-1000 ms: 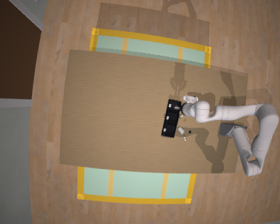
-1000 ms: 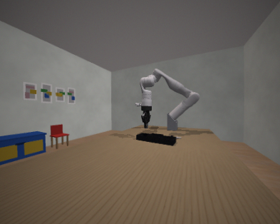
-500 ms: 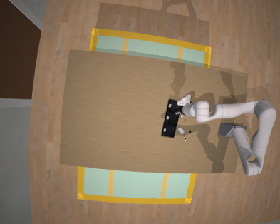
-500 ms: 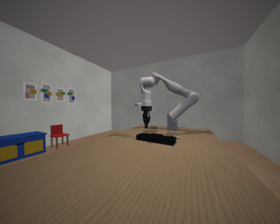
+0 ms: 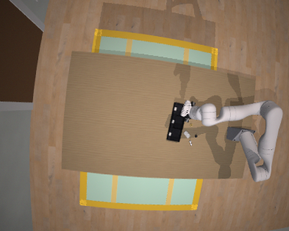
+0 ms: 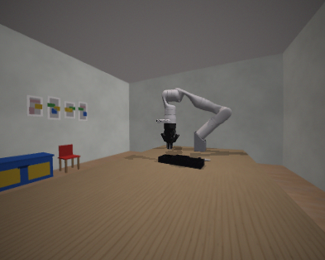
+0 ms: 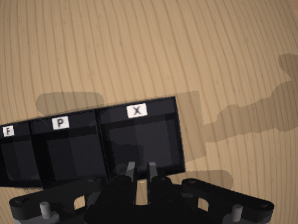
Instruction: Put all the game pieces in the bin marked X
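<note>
Now: hand 3 cm short of the joined black bins, 8 cm to the right of it and 7 cm above it. From my hand the other things lie so: yellow ring: 8 cm behind, 9 cm to the left, 9 cm below; white die: 4 cm behind, 6 cm to the left, 8 cm below; white domino: 5 cm behind, 16 cm to the left, 9 cm below.
</note>
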